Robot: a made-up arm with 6 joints.
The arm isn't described. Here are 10 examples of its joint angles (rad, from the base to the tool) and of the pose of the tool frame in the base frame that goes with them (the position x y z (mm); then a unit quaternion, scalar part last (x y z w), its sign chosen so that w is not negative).
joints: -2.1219 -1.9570 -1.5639 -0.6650 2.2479 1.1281
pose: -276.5 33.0 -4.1 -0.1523 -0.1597 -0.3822 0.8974
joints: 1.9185 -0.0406 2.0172 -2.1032 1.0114 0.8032
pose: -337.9 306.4 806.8 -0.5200 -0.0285 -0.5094 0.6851
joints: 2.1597 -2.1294 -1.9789 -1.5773 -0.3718 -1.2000
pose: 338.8 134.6 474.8 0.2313 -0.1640 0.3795 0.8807
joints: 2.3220 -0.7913 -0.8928 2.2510 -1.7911 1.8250
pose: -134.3 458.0 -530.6 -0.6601 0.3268 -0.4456 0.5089
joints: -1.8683 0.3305 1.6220 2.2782 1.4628 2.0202
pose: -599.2 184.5 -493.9 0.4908 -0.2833 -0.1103 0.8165
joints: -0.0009 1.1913 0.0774 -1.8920 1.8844 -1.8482
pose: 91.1 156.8 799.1 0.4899 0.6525 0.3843 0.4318
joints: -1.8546 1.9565 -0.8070 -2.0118 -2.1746 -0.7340
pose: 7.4 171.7 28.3 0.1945 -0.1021 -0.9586 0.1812
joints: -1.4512 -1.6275 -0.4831 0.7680 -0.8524 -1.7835
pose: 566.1 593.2 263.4 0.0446 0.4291 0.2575 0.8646
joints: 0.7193 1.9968 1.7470 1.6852 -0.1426 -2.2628
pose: 316.1 -770.7 -291.8 0.6440 0.4849 -0.4050 0.4313
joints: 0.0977 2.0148 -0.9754 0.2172 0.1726 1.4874
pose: -442.2 280.0 534.6 -0.5169 0.0977 -0.1467 0.8377
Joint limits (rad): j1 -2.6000..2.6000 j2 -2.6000..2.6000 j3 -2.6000..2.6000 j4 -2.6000..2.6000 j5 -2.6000..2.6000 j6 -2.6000..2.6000
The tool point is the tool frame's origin. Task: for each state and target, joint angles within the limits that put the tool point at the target. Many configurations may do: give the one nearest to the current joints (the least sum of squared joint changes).
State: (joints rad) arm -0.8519 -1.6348 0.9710 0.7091 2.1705 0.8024
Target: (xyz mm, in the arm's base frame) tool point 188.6 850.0 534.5
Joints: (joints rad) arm -1.5239 -2.0220 0.4584 1.1971 1.9638 1.2731
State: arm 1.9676 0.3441 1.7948 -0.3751 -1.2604 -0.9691
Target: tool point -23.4 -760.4 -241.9
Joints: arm 1.6894 1.3959 1.4003 -0.6609 -0.4236 -1.2261
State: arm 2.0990 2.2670 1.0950 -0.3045 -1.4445 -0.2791
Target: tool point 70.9 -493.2 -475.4
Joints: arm 1.9733 1.8689 1.0211 -0.3607 -1.5395 -0.3522
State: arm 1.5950 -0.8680 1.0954 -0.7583 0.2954 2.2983
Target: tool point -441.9 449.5 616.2
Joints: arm 1.3558 -1.2866 0.8251 -0.6320 0.5790 1.7585
